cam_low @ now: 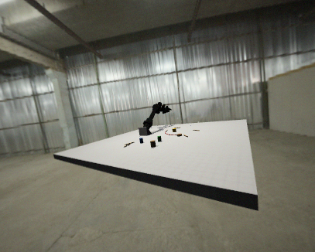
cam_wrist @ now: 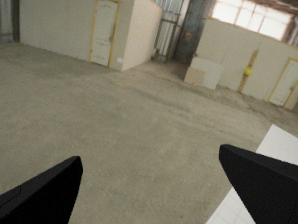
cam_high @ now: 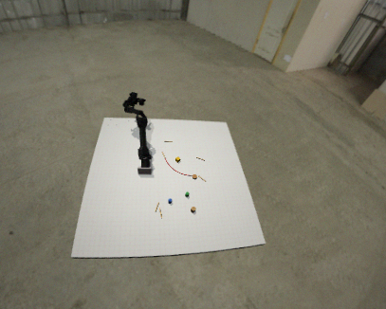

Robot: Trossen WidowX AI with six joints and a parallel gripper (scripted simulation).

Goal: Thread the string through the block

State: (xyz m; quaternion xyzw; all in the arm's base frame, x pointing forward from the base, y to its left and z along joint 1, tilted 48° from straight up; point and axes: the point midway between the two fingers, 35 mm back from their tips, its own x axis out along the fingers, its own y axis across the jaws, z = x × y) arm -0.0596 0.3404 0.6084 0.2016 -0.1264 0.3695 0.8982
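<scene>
The yellowish block is 61 cm to the right of my gripper tip, 30 cm ahead of it and 19 cm below it. Round my gripper tip: green piece (95 cm to the right, 33 cm ahead, 18 cm below); round wooden button (78 cm to the right, 42 cm ahead, 20 cm below); thin wooden stick (56 cm to the right, 20 cm below, 19 cm ahead).
</scene>
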